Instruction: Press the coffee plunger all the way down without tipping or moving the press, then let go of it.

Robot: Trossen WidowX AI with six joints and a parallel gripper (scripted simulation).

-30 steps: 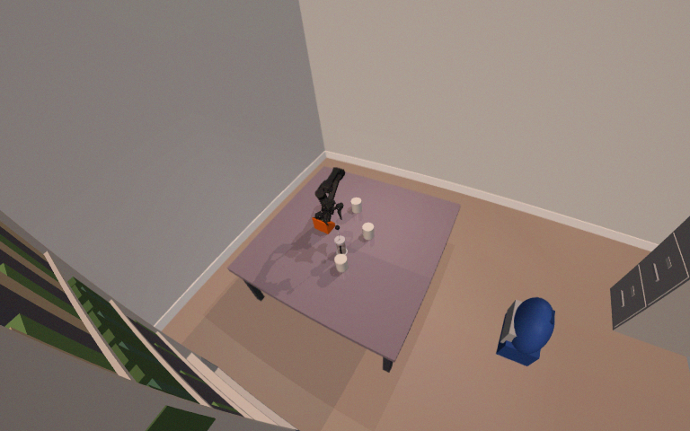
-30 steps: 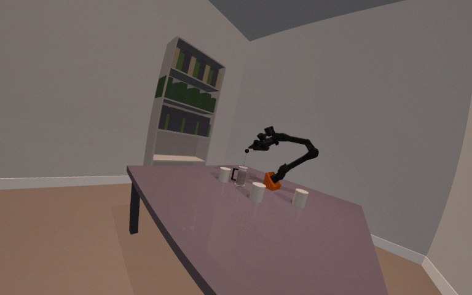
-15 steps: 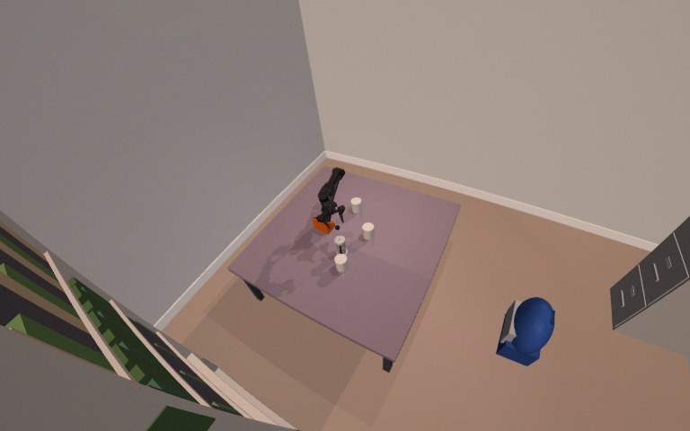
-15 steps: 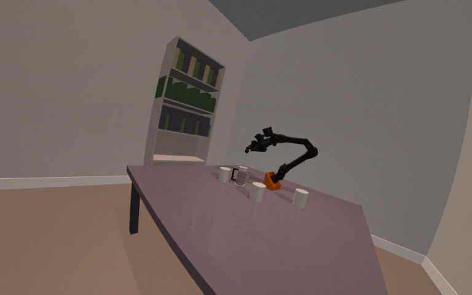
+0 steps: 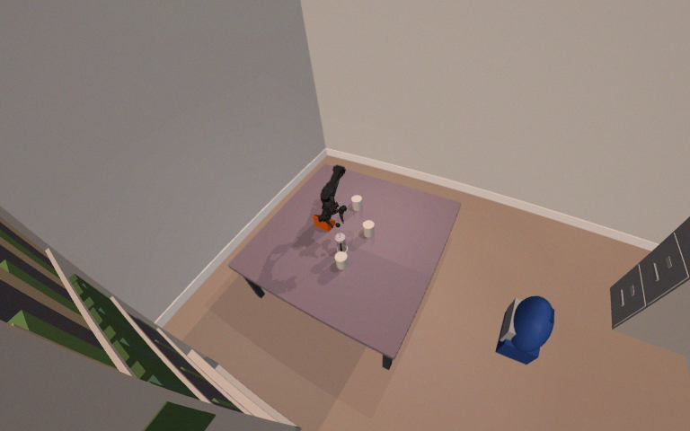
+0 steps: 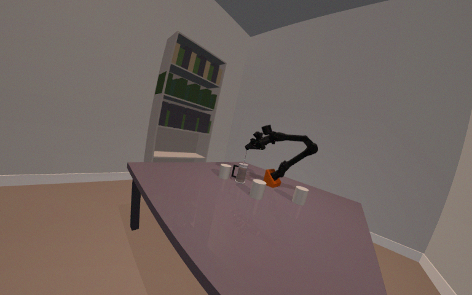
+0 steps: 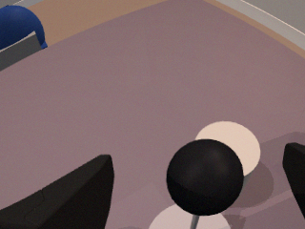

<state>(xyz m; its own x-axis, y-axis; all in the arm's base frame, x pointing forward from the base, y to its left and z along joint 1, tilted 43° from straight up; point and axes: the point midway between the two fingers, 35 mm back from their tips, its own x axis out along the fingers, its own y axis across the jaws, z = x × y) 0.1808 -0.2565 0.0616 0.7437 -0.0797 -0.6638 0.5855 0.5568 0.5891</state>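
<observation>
Now: the coffee press 1 cm to the right of my gripper tip and 13 cm below it.
</observation>
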